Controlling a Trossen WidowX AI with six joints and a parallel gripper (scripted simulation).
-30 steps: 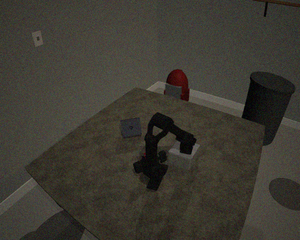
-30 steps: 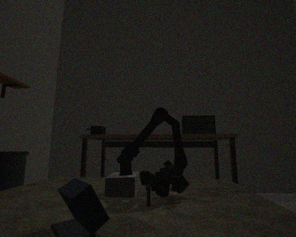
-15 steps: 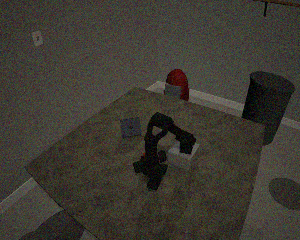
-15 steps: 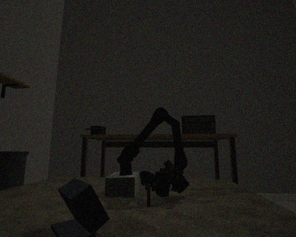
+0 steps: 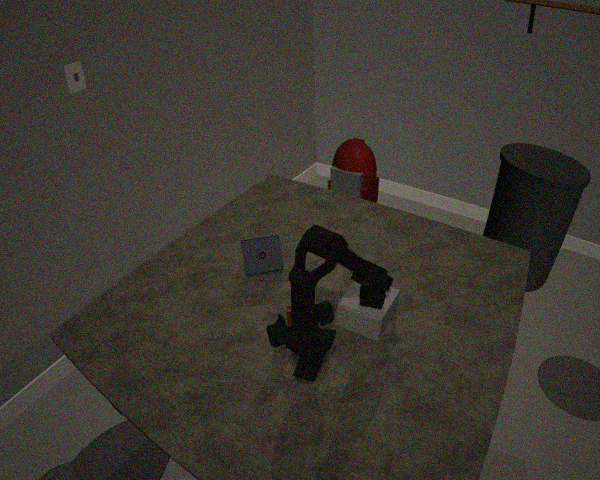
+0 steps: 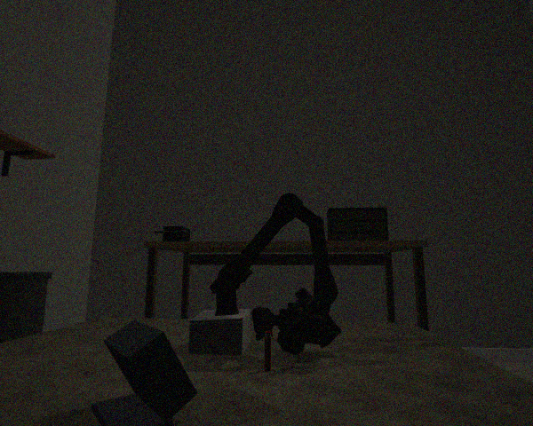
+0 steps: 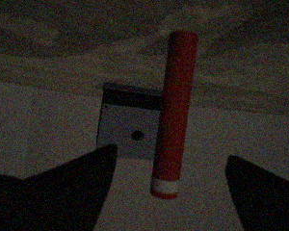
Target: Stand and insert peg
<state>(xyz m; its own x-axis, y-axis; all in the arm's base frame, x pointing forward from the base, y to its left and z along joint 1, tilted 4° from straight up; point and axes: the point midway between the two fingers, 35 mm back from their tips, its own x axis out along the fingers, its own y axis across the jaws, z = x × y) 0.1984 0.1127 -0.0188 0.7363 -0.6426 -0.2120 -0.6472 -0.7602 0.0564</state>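
Right now my gripper tip is right at the red peg. From my gripper tip the other things lie so: dark sloped panel: 21 cm to the right, 18 cm ahead, 1 cm above.
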